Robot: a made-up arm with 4 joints. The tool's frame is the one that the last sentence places.
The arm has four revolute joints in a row. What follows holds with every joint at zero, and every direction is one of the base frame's. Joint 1 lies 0.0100 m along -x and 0.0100 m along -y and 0.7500 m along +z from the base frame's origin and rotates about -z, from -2.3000 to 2.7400 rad. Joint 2 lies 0.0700 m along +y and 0.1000 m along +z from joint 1 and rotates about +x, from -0.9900 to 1.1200 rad. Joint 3 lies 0.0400 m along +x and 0.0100 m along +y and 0.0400 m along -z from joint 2 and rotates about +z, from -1.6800 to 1.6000 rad. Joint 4 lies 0.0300 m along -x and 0.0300 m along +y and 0.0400 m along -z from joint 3 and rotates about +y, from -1.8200 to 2.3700 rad. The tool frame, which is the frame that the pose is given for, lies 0.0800 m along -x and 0.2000 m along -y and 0.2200 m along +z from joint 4; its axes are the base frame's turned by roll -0.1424, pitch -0.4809 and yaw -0.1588 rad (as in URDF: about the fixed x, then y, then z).
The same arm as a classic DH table. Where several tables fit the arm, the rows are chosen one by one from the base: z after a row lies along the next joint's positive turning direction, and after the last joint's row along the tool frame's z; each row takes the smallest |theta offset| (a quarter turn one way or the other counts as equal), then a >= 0, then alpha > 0; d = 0 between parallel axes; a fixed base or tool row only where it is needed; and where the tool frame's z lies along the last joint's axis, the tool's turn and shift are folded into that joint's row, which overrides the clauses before.
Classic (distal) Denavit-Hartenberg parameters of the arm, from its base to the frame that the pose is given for. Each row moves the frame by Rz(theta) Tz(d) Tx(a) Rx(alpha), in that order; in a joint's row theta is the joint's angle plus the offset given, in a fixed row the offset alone. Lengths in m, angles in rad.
base (fixed): theta0 0.7854, d 0.0000, a -0.0141, alpha 3.1416
joint 1: theta0 -0.7854, d -0.8500, a 0.0700, alpha -1.5708
joint 2: theta0 0.0000, d 0.0400, a 0.0100, alpha -1.5708
joint 3: theta0 1.5708, d -0.0800, a 0.0300, alpha 1.5708
joint 4: theta0 -0.4553, d -0.2206, a -0.0249, alpha -1.3566
tool (fixed): theta0 2.9976, d 0.2382, a 0.0000, alpha 0.0000
Joint limits (rad, base to tool): -2.3000..2.7400 -0.9900..1.1200 -1.6800..1.6000 -1.8200..2.3700

